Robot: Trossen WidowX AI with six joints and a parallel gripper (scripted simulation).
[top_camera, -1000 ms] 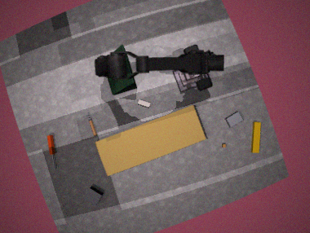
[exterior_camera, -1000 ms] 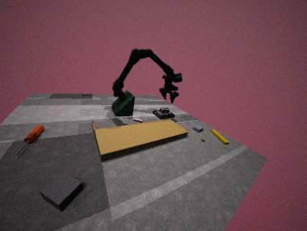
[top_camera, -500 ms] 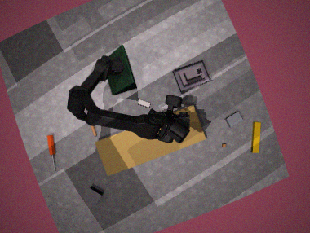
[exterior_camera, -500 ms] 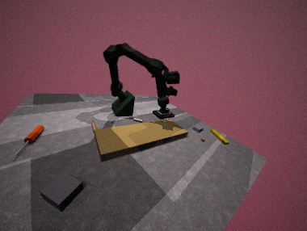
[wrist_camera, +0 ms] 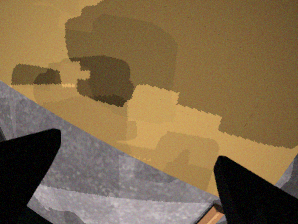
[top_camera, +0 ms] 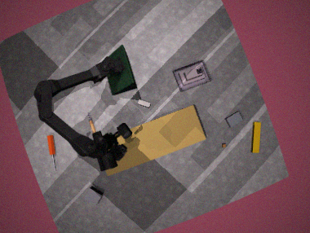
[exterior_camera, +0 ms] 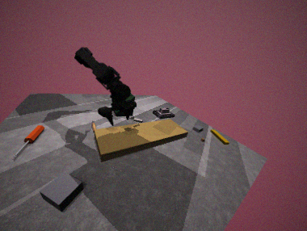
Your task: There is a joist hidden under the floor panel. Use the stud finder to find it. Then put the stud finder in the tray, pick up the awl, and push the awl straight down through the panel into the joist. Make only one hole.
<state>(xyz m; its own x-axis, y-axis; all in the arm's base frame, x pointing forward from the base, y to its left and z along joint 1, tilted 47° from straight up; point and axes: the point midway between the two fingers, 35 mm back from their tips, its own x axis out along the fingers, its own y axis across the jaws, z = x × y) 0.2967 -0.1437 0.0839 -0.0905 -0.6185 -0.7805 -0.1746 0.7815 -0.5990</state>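
Now: the orange awl 140 mm behind my gripper tip, 100 mm to the right of it and 70 mm below it. Also, from my gripper tip: tray 460 mm to the left, 130 mm behind, 70 mm below; then orange-handled screwdriver 370 mm to the right, 60 mm below, 60 mm behind; then white piece 180 mm to the left, 100 mm behind, 70 mm below.
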